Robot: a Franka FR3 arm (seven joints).
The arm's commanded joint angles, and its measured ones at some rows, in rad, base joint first. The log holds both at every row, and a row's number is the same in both.
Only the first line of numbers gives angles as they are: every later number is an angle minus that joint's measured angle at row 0.
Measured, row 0:
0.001, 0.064, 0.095, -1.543, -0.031, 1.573, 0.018
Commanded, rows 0 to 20:
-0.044, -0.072, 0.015, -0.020, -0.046, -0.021, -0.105
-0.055, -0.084, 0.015, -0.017, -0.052, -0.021, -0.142
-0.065, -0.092, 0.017, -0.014, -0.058, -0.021, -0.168
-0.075, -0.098, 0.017, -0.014, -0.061, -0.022, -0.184
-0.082, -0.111, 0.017, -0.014, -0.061, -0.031, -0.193
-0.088, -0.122, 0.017, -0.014, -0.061, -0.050, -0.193
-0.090, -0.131, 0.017, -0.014, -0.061, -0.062, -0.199
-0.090, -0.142, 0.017, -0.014, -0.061, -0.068, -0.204
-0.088, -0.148, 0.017, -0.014, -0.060, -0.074, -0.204
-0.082, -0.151, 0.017, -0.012, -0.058, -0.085, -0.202
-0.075, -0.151, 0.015, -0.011, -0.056, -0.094, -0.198
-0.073, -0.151, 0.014, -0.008, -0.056, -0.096, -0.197
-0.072, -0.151, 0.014, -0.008, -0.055, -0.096, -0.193
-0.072, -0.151, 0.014, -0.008, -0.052, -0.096, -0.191
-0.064, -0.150, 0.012, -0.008, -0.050, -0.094, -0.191
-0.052, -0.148, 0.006, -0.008, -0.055, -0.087, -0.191
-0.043, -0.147, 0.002, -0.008, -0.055, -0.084, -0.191
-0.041, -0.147, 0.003, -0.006, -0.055, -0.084, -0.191
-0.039, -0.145, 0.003, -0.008, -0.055, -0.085, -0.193
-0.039, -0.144, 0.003, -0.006, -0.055, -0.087, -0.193
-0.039, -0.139, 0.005, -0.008, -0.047, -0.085, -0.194
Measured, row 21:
-0.047, -0.142, 0.010, 0.000, -0.041, -0.084, -0.177
